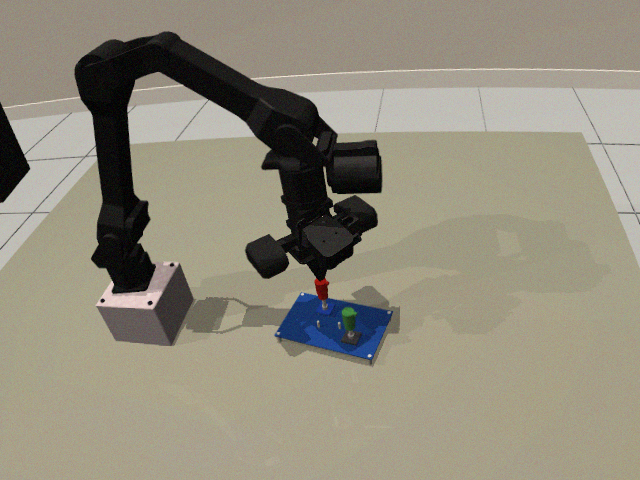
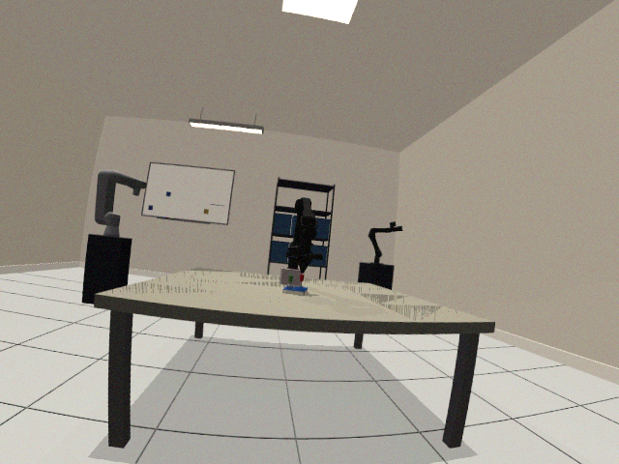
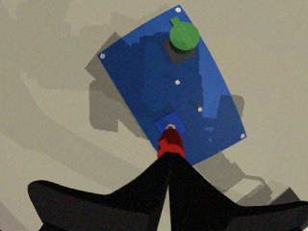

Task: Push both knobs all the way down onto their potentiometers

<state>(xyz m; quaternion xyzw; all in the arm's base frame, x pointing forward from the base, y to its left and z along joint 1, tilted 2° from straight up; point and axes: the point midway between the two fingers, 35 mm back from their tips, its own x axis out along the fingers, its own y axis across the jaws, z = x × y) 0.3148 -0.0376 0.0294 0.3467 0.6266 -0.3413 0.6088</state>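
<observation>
The red knob lies 2 cm below my gripper tip. The rest, counted from my gripper tip: green knob: 4 cm ahead, 6 cm to the right, 2 cm below.
</observation>
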